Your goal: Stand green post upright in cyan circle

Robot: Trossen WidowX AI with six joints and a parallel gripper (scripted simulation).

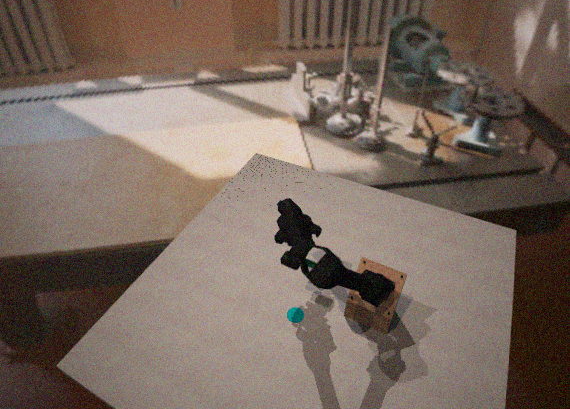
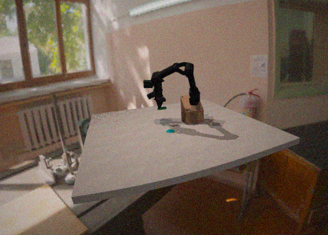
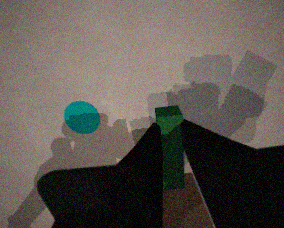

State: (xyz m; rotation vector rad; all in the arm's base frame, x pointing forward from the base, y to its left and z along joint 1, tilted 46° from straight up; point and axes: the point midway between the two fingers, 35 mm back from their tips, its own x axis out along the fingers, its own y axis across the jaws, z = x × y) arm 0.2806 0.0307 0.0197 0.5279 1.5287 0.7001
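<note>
Right now my gripper tip is 5 cm past the cyan circle, 12 cm to the right of it and 14 cm above it. The rest, counted from my gripper tip: green post (2 cm behind).
</note>
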